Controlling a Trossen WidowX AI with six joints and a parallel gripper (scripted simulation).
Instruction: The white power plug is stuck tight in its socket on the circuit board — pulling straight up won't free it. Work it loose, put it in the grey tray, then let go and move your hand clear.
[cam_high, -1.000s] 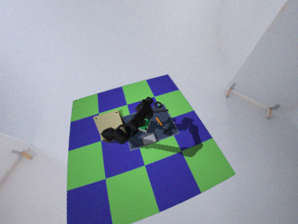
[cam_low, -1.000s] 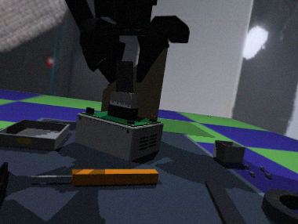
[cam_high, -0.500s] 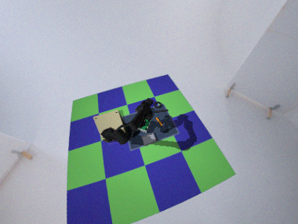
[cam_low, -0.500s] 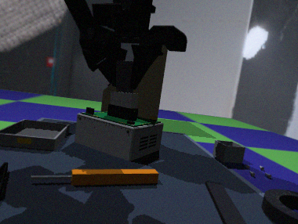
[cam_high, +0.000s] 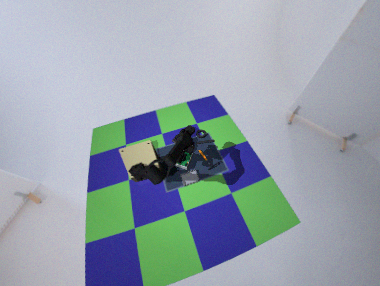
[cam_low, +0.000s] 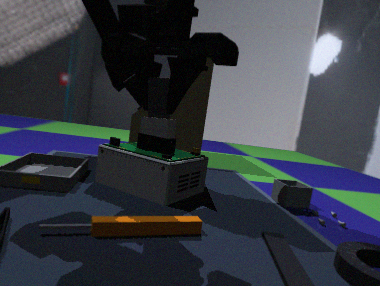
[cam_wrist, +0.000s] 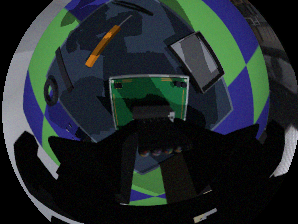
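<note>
My gripper tip is now 10 mm above the white power plug. From my gripper tip the other things lie so: black bar: 220 mm ahead, 100 mm to the left, 100 mm below; dark mat: 50 mm ahead, 100 mm below.
</note>
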